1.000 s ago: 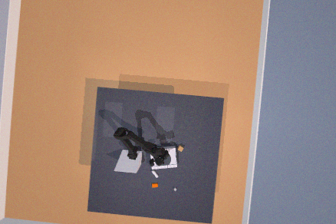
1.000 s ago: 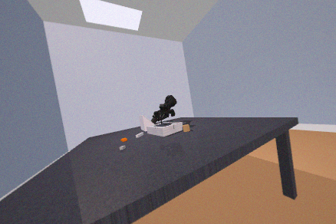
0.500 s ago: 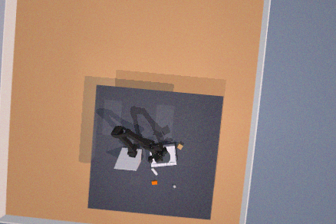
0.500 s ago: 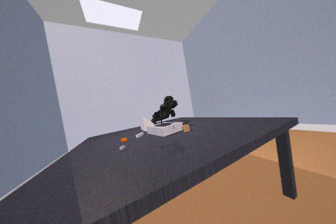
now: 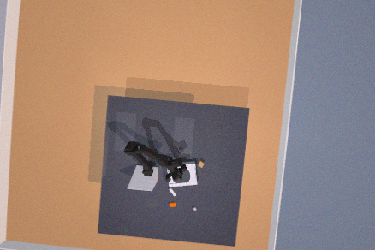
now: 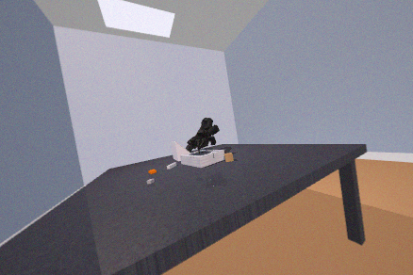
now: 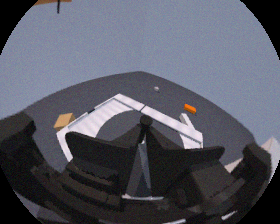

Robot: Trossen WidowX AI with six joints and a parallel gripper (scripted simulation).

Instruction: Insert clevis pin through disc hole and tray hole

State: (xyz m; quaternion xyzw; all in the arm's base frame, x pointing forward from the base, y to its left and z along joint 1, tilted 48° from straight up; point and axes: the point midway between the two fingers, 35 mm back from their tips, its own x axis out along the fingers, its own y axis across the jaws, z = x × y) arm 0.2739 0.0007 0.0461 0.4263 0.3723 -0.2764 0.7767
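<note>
Now: gripper tip 10 mm above the clevis pin. Also, from my gripper tip: grey aluminium disc (40 mm below, 10 mm behind); then rimmed tray (50 mm below, 10 mm to the left); then white bar (180 mm to the right, 80 mm below, 60 mm behind).
</note>
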